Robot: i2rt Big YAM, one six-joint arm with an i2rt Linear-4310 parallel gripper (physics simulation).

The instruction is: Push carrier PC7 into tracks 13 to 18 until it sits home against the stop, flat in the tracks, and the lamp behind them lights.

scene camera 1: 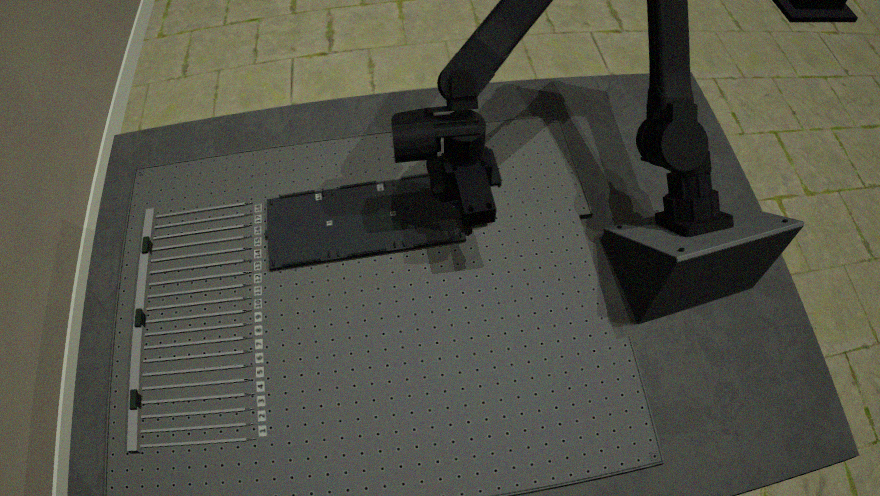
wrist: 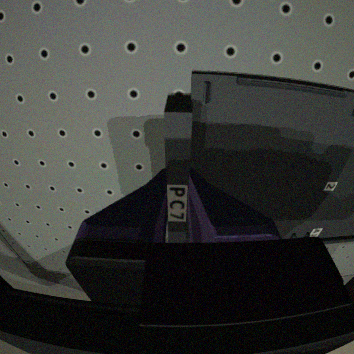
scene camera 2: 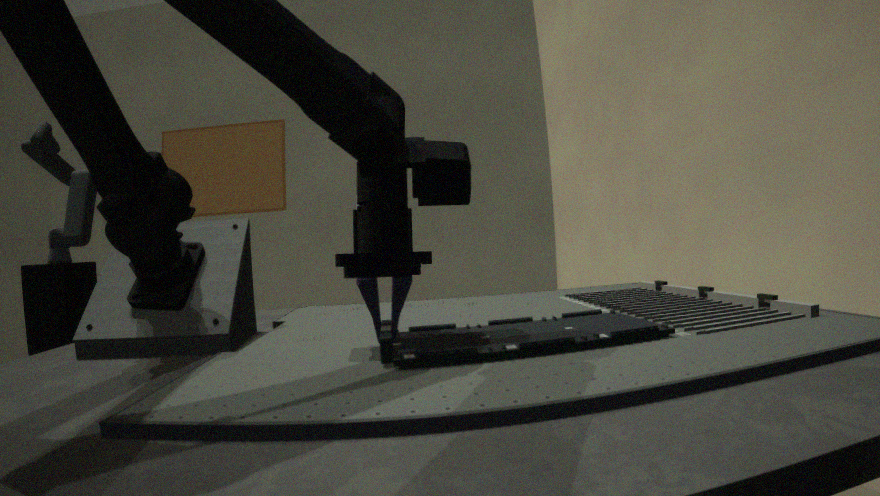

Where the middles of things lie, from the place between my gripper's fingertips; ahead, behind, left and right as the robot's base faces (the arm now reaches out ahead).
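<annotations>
You'd find the carrier PC7 (scene camera 1: 371,218) 1 cm to the right of my hand and 16 cm ahead of it.
</annotations>
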